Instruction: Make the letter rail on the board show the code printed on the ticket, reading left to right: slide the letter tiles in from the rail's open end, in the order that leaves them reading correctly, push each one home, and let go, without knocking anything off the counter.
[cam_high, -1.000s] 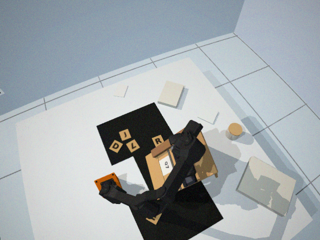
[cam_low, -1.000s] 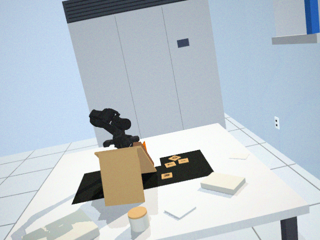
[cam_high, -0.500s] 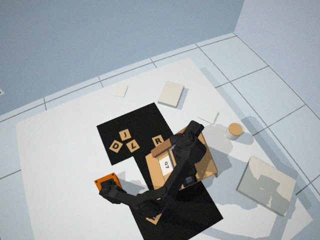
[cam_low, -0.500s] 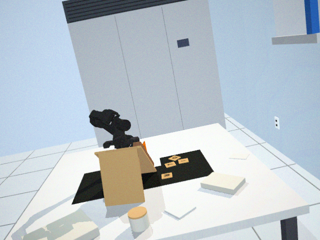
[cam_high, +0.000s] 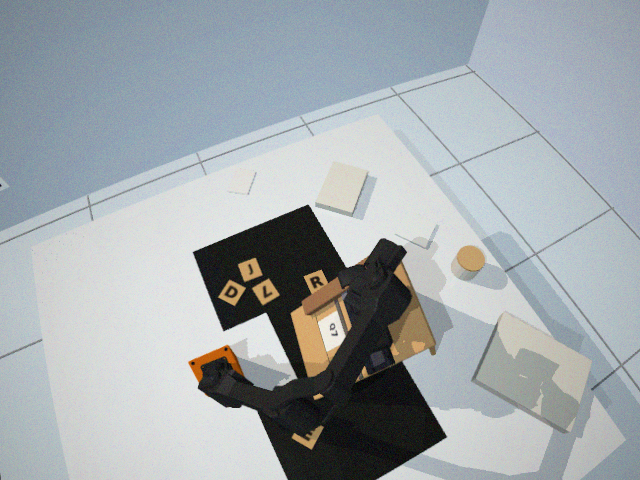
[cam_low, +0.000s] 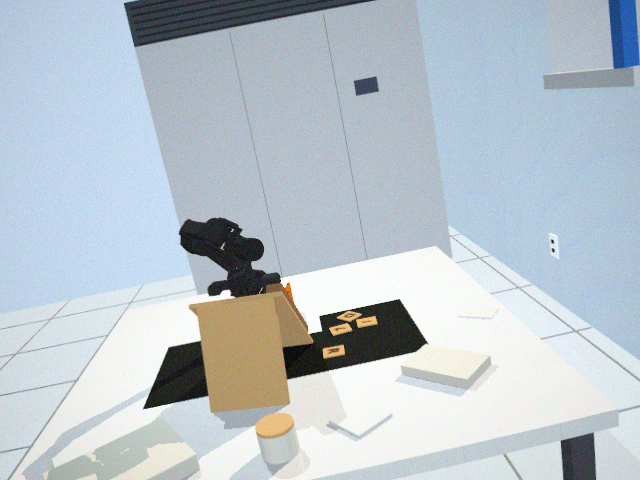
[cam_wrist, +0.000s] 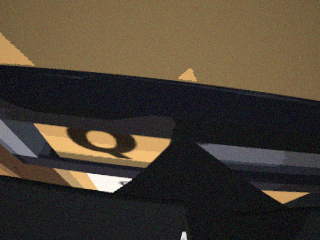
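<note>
Now: gripper tip 60 mm past the white ticket, 30 mm to the right of it and 80 mm above it. Also, from my gripper tip: pale box (380 mm ahead, 280 mm to the right, 150 mm below); lidded jar (390 mm ahead, 60 mm to the left, 130 mm below); black mat (150 mm behind, 60 mm to the left, 170 mm below).
</note>
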